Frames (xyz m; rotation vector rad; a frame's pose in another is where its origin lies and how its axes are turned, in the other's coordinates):
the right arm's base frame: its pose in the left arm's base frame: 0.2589 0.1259 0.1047 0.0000 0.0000 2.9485
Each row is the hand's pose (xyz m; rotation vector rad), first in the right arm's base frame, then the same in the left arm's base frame.
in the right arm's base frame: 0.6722 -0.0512 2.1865 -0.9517 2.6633 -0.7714
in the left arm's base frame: -0.3910 0.3051 2.2912 -2.5066 -0.6311 0.2131
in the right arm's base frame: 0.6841 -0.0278 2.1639 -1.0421 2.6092 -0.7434
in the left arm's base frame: -0.4072 0.2845 2.2686 -2.4914 -0.7257 0.2496
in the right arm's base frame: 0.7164 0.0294 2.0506 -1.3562 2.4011 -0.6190
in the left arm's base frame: -0.4498 0.2345 2.1553 -2.4227 -1.0750 0.3725
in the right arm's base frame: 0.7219 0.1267 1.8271 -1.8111 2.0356 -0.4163
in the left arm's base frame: -0.4739 0.1401 1.9318 -2.2315 -1.6289 0.5020
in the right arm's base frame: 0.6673 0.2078 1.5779 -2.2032 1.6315 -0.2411
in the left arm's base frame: -0.4359 0.0500 1.6826 -1.9304 -2.1400 0.5436
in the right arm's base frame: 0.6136 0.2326 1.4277 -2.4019 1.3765 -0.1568
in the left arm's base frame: -0.3879 0.0154 1.5324 -1.7054 -2.4044 0.5320
